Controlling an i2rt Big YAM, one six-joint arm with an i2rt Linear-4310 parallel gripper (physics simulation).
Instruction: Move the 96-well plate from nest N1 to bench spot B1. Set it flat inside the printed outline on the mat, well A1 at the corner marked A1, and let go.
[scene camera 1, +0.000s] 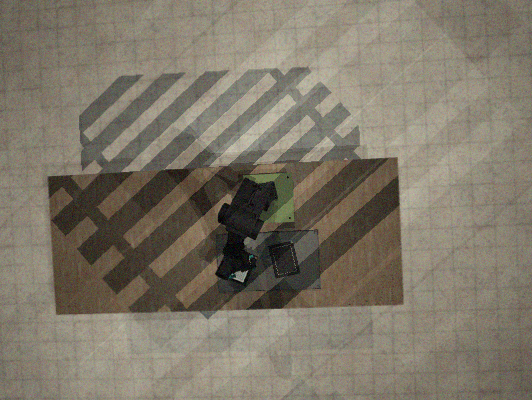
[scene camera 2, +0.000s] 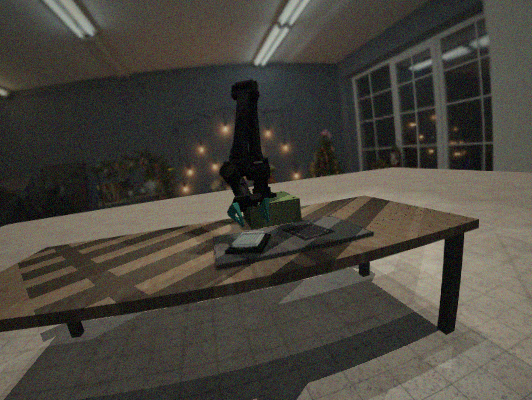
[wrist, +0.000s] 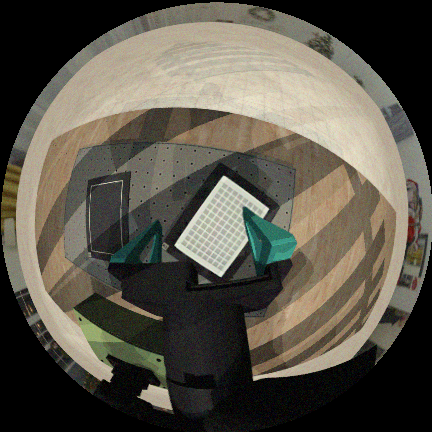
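The white 96-well plate sits in the black nest N1, turned at an angle on the pegboard. In scene camera 1 the arm hides most of both. My gripper is open and empty, above the plate; in the wrist view one teal finger overlaps the plate's right edge and the other stands left of the nest. Bench spot B1, a dark mat with a thin white outline, lies beside the nest. The A1 mark is too small to read.
The grey pegboard carries the nest and the mat. It lies on the striped-shadow wooden table. The green box stands behind the pegboard at the arm's base.
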